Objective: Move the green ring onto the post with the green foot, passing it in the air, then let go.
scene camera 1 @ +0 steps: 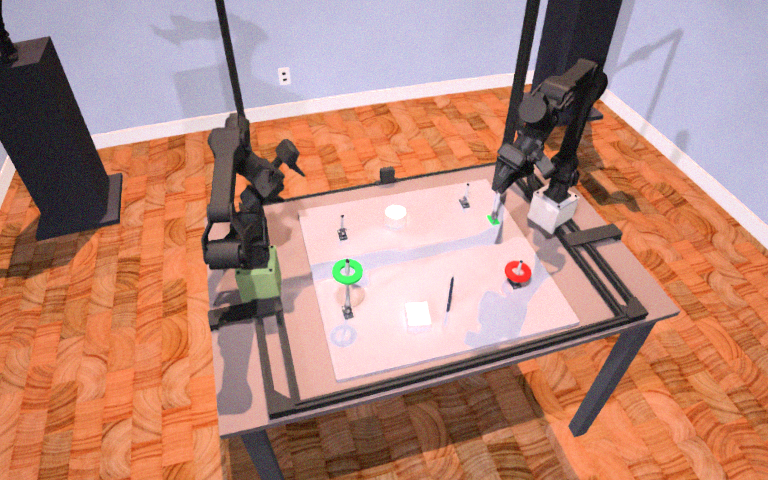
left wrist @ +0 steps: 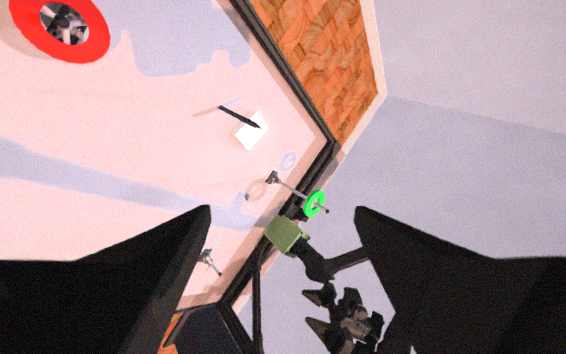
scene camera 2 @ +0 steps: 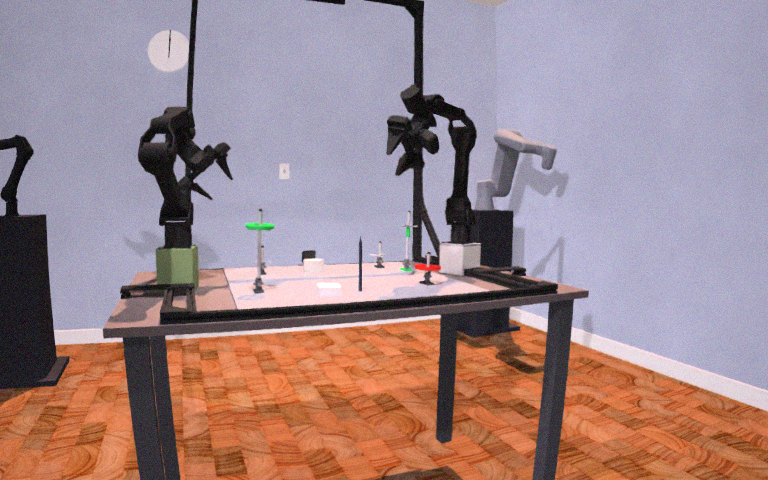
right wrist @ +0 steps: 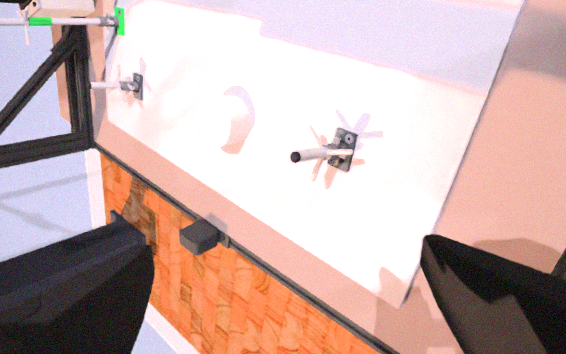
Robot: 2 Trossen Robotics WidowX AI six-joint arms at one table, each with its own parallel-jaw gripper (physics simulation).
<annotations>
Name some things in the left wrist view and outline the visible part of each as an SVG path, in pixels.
My left gripper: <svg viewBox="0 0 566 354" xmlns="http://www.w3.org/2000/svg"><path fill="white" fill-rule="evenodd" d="M356 206L354 225L361 244L416 354L566 354L566 256L496 259L440 239L368 207ZM210 205L200 205L131 238L75 260L0 259L0 354L157 354L204 248L212 222Z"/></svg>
My right gripper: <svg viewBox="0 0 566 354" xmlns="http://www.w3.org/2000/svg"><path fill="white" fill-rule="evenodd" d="M303 290L301 292L302 295L316 306L328 308L330 314L330 323L312 317L306 317L305 322L316 333L330 354L350 354L355 348L353 339L359 339L363 335L364 319L367 319L368 316L366 308L363 307L358 289L344 287L343 300L339 299L338 305L334 301L337 296L333 283L329 281L325 282L322 289Z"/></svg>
A white block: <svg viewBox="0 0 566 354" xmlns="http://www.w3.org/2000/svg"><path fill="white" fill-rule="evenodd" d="M254 110L251 110L245 117L256 122L262 129L253 128L240 121L231 131L234 137L248 150L268 130L266 124Z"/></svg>
</annotations>
